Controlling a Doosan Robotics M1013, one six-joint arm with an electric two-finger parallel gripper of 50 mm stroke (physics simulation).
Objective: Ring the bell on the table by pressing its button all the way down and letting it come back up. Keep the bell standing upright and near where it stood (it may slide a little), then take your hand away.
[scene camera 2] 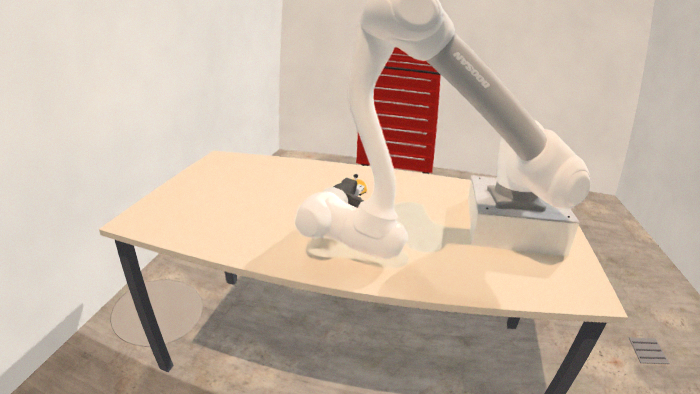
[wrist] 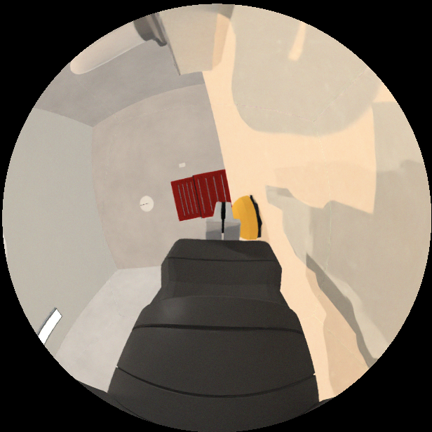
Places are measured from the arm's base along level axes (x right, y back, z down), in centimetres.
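Pixels of known places: gripper, between the fingertips: (scene camera 2: 361, 187); arm's base, origin of its link: (scene camera 2: 515, 199).
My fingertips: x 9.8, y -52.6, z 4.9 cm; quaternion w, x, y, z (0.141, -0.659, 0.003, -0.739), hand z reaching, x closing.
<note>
Ahead of a thing's pixels: the offset from my fingertips to its top centre. Level surfaces: height alone.
The bell has a yellow-orange dome {dx +10.5, dy -3.0, dz -0.2 cm} (scene camera 2: 364, 185) (wrist: 246, 218) and a dark base (wrist: 257, 216), and looks upright on the table. Its small black button {dx +10.5, dy -3.0, dz -0.2 cm} (scene camera 2: 355, 176) shows above the dome in the scene view; in the wrist view it does not show, and the fingers cover the area beside the dome's top. My gripper (scene camera 2: 361, 190) (wrist: 223, 211) is shut with nothing between its fingers. It lies roughly sideways, and its grey fingers overlap part of the dome in the scene view. Whether they touch the bell cannot be told.
The wooden table {dz +6.4 cm} (scene camera 2: 200, 200) (wrist: 245, 155) carries the arm's base block (scene camera 2: 522, 237) at the right. The white wrist joint (scene camera 2: 370, 230) hangs low over the table's middle. A red drawer cabinet (scene camera 2: 406, 115) (wrist: 200, 195) stands beyond the far edge.
</note>
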